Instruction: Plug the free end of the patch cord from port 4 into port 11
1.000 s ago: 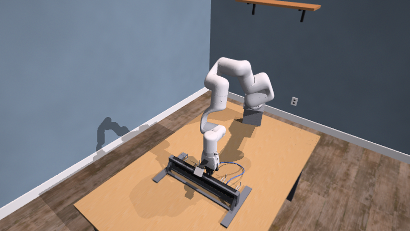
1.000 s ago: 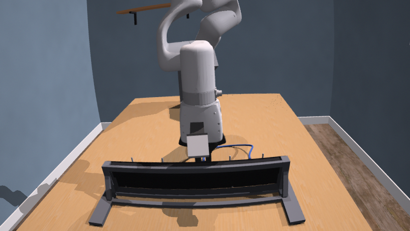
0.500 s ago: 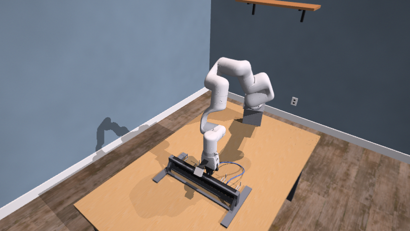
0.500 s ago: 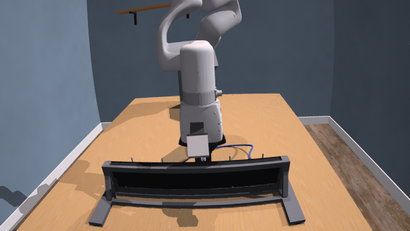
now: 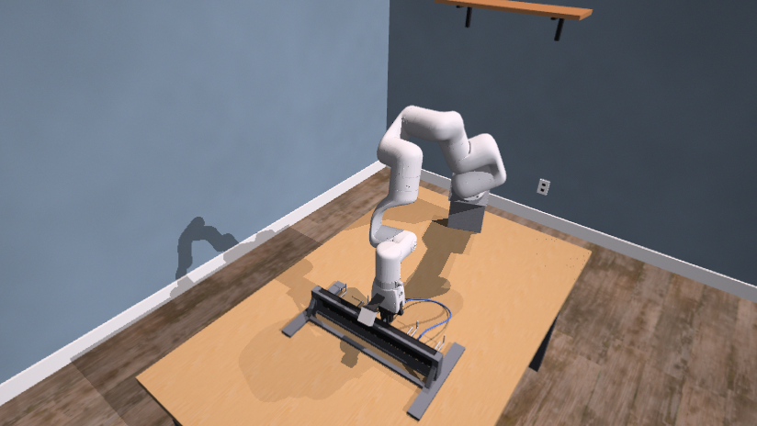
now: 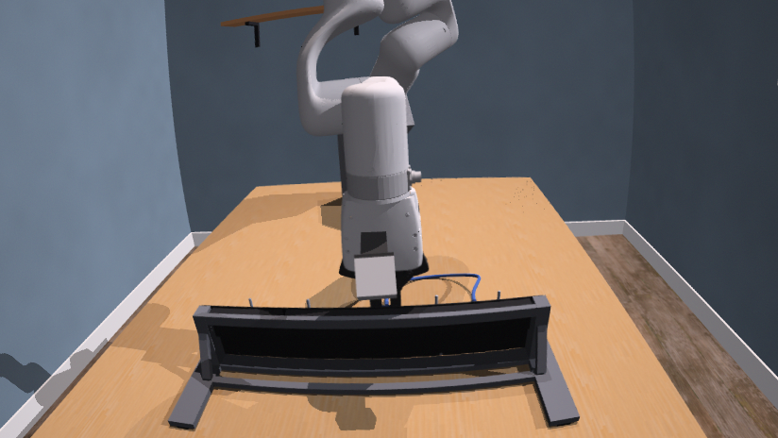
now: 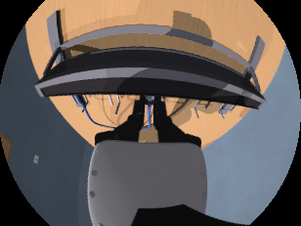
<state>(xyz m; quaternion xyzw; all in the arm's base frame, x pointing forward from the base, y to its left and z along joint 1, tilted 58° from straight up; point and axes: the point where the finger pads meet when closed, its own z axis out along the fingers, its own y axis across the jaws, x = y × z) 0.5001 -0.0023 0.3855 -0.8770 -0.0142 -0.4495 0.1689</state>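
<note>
Now: hand 2 cm short of the plug and 1 cm above it.
</note>
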